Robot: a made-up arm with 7 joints.
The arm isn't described. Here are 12 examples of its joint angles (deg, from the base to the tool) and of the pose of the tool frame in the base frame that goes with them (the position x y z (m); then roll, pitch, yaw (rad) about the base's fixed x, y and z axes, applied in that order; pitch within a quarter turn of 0, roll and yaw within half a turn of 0).
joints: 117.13 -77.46 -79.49 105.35 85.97 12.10 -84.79
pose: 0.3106 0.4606 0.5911 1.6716 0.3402 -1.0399
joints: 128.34 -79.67 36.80 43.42 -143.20 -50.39 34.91
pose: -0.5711 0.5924 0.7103 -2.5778 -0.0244 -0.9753
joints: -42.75 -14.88 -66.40 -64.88 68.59 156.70 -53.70
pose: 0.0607 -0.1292 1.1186 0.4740 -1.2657 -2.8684
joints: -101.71 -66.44 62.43 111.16 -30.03 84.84 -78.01
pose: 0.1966 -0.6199 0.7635 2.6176 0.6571 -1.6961
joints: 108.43 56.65 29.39 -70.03 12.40 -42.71 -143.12
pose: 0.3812 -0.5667 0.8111 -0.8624 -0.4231 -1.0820
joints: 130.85 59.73 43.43 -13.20 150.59 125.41 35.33
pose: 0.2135 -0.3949 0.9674 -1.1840 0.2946 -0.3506
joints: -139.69 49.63 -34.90 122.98 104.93 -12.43 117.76
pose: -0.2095 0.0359 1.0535 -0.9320 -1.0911 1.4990
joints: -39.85 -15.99 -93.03 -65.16 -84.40 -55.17 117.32
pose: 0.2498 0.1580 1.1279 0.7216 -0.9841 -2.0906
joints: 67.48 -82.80 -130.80 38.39 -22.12 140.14 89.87
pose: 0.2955 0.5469 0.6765 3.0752 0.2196 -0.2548
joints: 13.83 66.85 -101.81 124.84 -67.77 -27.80 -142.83
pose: -0.1100 -0.4872 0.6076 1.5366 1.1259 -1.1438
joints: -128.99 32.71 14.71 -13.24 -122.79 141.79 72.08
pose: 0.2960 0.1617 1.0299 -1.1728 -1.0921 2.4682
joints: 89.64 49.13 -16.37 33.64 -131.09 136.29 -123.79
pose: -0.1570 -0.2259 1.0692 -1.2516 0.1849 2.7629
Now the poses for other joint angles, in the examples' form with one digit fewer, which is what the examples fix.
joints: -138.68 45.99 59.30 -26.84 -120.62 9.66 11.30
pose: 0.387 0.568 0.975 -0.397 0.514 -2.487
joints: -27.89 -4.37 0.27 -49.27 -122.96 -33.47 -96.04
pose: -0.277 0.151 1.211 2.455 0.523 2.568
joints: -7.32 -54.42 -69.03 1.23 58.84 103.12 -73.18
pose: 0.423 -0.154 1.093 -2.237 -0.382 -1.725
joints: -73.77 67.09 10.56 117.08 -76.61 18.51 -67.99
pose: 0.117 0.173 1.222 -3.060 -0.938 2.483
